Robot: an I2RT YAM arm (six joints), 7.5 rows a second.
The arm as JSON. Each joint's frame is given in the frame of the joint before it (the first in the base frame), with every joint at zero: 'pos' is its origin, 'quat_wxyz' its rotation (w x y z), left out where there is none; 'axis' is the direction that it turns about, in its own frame. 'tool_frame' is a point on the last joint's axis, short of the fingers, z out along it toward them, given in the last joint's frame.
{
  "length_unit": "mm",
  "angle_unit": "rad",
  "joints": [
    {
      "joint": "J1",
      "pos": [
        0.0,
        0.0,
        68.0
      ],
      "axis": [
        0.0,
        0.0,
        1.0
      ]
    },
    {
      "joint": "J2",
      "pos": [
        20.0,
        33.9,
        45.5
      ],
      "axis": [
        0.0,
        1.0,
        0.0
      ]
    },
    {
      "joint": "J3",
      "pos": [
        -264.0,
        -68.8,
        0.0
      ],
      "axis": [
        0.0,
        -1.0,
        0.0
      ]
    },
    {
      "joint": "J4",
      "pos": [
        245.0,
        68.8,
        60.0
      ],
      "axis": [
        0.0,
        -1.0,
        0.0
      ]
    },
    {
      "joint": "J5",
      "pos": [
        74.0,
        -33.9,
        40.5
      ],
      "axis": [
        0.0,
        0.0,
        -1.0
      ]
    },
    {
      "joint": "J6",
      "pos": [
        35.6,
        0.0,
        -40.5
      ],
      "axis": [
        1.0,
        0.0,
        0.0
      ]
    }
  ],
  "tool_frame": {
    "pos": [
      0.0,
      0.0,
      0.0
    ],
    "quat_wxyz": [
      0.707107,
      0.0,
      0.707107,
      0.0
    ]
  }
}
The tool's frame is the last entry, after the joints.
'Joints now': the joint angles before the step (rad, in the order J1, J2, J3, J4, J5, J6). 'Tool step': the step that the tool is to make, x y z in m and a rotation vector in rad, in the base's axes. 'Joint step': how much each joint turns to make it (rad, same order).
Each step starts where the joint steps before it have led.
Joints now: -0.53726 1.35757 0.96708 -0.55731 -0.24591 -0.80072
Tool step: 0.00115 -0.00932 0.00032 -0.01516 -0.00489 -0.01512
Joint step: -0.02601 0.01963 0.01463 0.01337 0.00200 -0.01536
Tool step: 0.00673 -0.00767 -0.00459 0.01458 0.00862 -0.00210
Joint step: -0.01126 0.04662 0.02350 0.00725 -0.01155 -0.00307
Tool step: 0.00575 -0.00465 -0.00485 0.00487 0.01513 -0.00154
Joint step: -0.00225 0.03715 0.01662 0.00442 0.00300 -0.00305
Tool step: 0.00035 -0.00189 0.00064 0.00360 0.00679 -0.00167
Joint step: -0.00476 0.00708 0.01090 -0.01224 -0.00115 -0.00305
